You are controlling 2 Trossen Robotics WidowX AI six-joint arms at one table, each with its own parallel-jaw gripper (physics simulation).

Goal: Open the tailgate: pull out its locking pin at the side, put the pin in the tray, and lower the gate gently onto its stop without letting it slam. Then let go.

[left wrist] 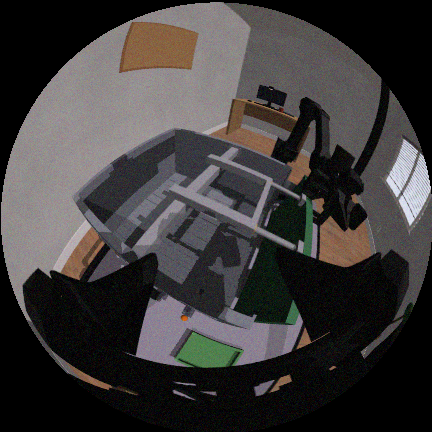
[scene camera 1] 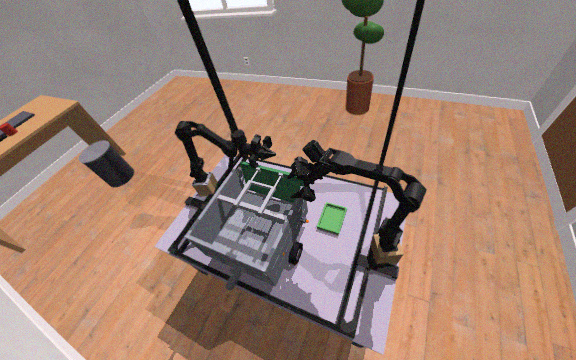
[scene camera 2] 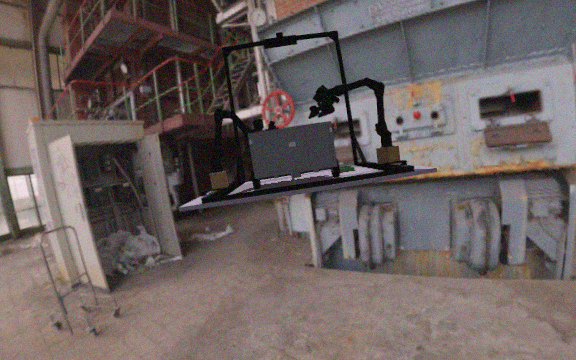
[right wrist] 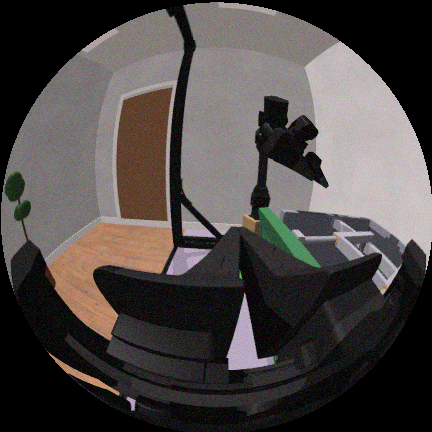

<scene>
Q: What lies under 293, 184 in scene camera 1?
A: A green tailgate.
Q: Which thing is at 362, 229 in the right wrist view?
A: A grey truck bed.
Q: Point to a grey truck bed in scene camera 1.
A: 255, 234
</scene>
